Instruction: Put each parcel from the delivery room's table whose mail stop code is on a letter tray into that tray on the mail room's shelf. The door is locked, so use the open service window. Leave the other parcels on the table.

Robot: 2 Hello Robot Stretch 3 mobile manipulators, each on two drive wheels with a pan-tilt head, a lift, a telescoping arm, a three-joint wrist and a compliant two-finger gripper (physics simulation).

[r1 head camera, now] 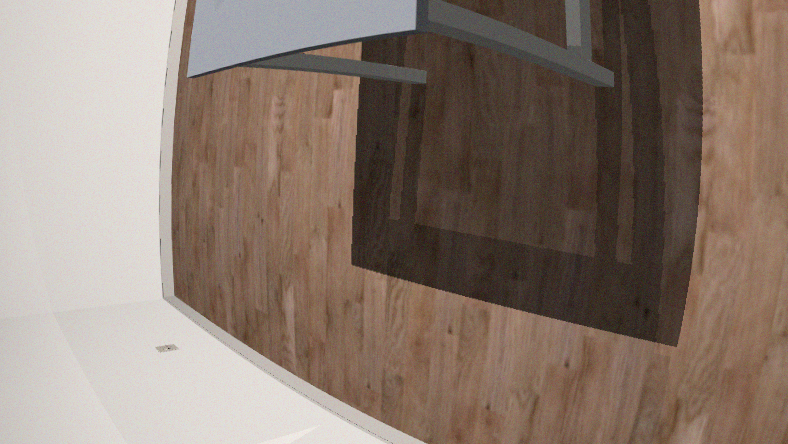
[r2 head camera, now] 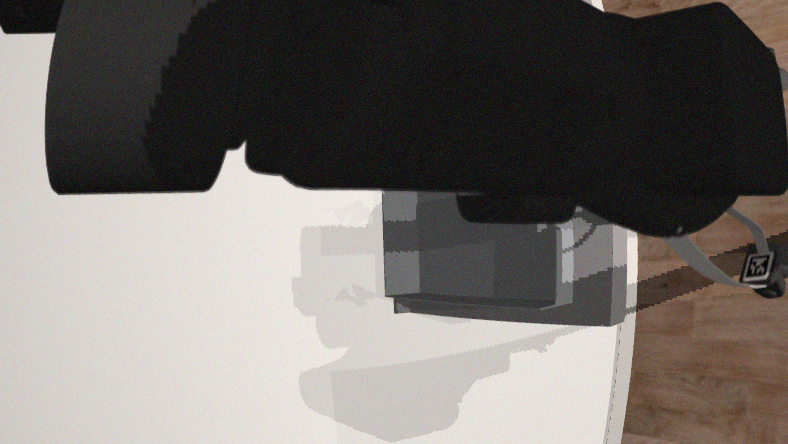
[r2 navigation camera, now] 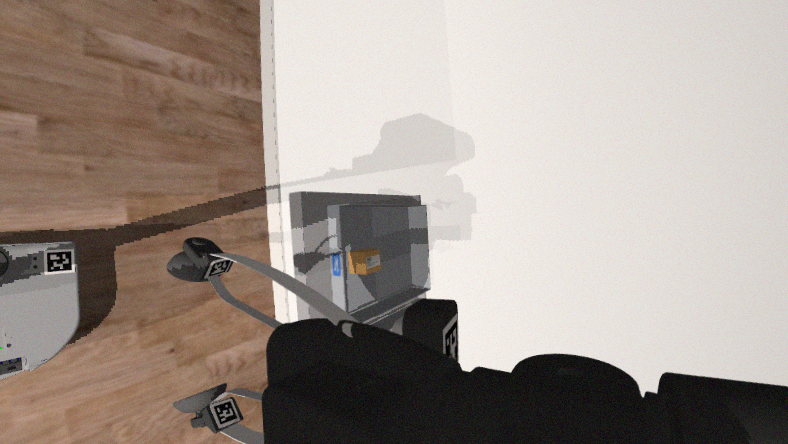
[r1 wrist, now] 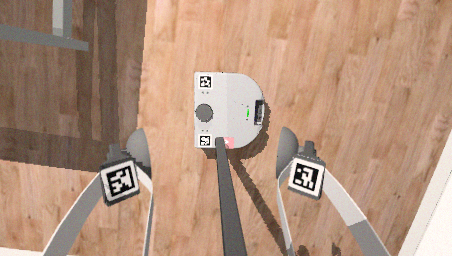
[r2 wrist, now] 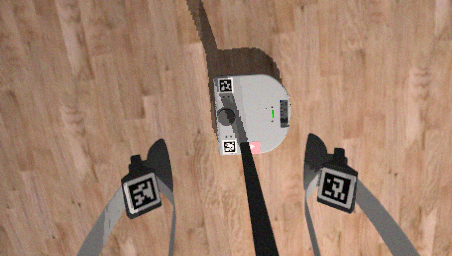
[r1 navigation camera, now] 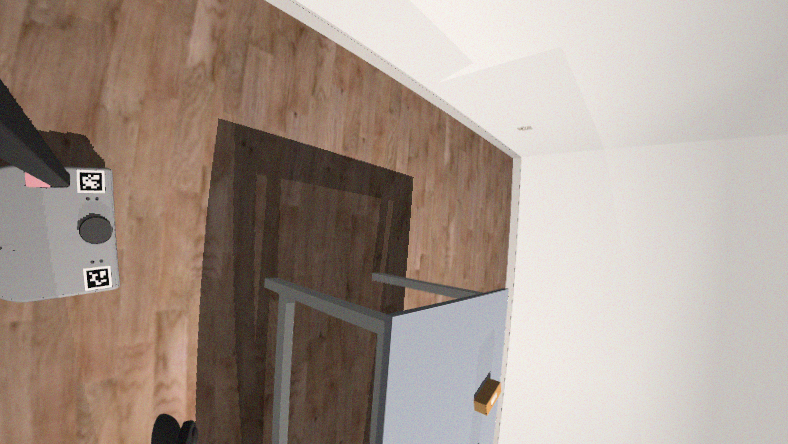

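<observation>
In r1's navigation view an orange-brown parcel (r1 navigation camera: 487, 397) with a white label lies near the wall-side edge of the pale blue table (r1 head camera: 308, 27) (r1 navigation camera: 430, 352); its code is too small to read. r1's gripper (r1 wrist: 212, 150) is open and empty above the floor. In r2's navigation view another orange parcel (r2 navigation camera: 358, 263) lies inside a grey letter tray (r2 navigation camera: 417, 237) (r2 head camera: 399, 275) with a blue label, on a grey shelf (r2 navigation camera: 308, 212) (r2 head camera: 592, 300) at the wall. r2's gripper (r2 navigation camera: 194, 333) (r2 wrist: 237, 159) is open and empty, out beside the shelf above the floor. r2's wrist hides part of the tray.
r1's base (r1 navigation camera: 60, 237) (r1 wrist: 235, 110) stands beside the table, whose grey legs and rails (r1 head camera: 518, 41) (r1 navigation camera: 330, 303) reach down toward the floor. White walls (r1 head camera: 82, 165) (r1 navigation camera: 650, 248) meet at a corner beyond the table end. r2's base (r2 navigation camera: 33, 314) (r2 wrist: 260, 110) stands out from its white wall (r2 navigation camera: 606, 165).
</observation>
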